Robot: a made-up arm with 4 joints. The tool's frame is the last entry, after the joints.
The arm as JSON. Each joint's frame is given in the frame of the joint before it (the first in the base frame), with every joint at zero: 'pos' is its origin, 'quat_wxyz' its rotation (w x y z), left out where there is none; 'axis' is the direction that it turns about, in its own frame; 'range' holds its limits. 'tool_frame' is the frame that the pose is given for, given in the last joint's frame.
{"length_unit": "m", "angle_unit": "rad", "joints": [
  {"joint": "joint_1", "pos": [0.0, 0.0, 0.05], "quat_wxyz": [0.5, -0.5, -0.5, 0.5], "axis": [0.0, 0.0, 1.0], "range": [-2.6, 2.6]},
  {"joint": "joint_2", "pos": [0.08, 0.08, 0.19], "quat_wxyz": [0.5, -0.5, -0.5, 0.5], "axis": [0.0, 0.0, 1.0], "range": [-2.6, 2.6]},
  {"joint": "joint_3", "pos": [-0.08, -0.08, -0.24], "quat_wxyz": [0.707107, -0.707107, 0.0, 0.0], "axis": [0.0, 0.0, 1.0], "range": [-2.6, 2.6]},
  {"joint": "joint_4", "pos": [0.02, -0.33, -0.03], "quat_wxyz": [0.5, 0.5, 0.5, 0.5], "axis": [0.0, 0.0, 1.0], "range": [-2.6, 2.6]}
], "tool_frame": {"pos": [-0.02, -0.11, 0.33], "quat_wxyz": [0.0, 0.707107, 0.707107, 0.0]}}
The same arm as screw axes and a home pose.
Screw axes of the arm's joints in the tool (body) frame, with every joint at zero. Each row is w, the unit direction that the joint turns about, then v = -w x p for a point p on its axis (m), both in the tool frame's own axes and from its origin. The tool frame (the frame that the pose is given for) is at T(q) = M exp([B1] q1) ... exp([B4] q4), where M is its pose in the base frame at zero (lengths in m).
B1 = (-1, 0, 0, 0, -0.35, 0.03)
B2 = (0, -1, 0, 0.27, 0, -0.22)
B3 = (1, 0, 0, 0, 0.35, -0.35)
B4 = (0, 0, -1, -0.02, 0.11, 0)
M =
1 0 0 -0.41
0 1 0 -0.03
0 0 1 -0.3
0 0 0 1
Joint limits (deg, base to tool): -148.97..148.97 -148.97..148.97 -148.97..148.97 -148.97..148.97

